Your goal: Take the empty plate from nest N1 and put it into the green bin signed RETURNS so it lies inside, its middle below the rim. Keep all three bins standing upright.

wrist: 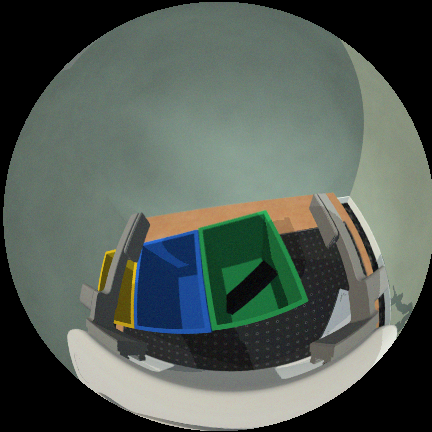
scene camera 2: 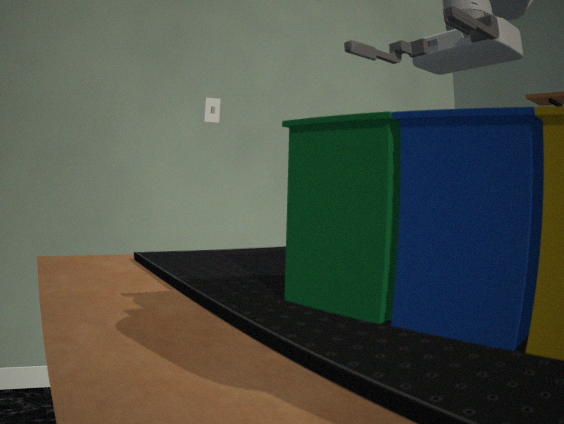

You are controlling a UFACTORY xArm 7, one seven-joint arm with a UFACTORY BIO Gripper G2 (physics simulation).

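Frame: origin at the arm's base, x ahead, y left, z up, level; millimetres.
Seen in the pictures: hand, tool point: (wrist: 225, 230) (scene camera 2: 406, 36).
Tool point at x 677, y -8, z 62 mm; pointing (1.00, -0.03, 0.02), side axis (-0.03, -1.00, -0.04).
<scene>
A point is followed by its place in that frame.
The green bin (scene camera 2: 337, 215) {x 788, y -1, z -142 mm} (wrist: 232, 250) {x 784, y 7, z -150 mm} stands upright at one end of the row. The black plate (wrist: 251, 287) {x 689, y -25, z -149 mm} is inside it in the wrist view, seen as a narrow dark slab on its edge, slanting across the bin, below the rim. In scene camera 2 the plate does not show; the bin wall hides the inside. My gripper (scene camera 2: 400, 31) {x 677, y -8, z 62 mm} (wrist: 231, 227) {x 677, y -8, z 62 mm} is wide open and empty, above the bins and apart from the plate. The RETURNS sign and nest N1 do not show.
The blue bin (scene camera 2: 462, 225) {x 766, y 124, z -142 mm} (wrist: 162, 295) {x 674, y 167, z -142 mm} stands upright beside the green one, and the yellow bin (scene camera 2: 552, 225) {x 755, y 201, z -136 mm} (wrist: 124, 300) {x 640, y 294, z -145 mm} beyond it. They stand on a black perforated board (scene camera 2: 350, 345) {x 837, y 80, z -232 mm} (wrist: 320, 280) {x 681, y -223, z -233 mm} on a brown table (scene camera 2: 90, 350) {x 1012, y -16, z -245 mm} (wrist: 295, 210) {x 963, y -237, z -246 mm}.
</scene>
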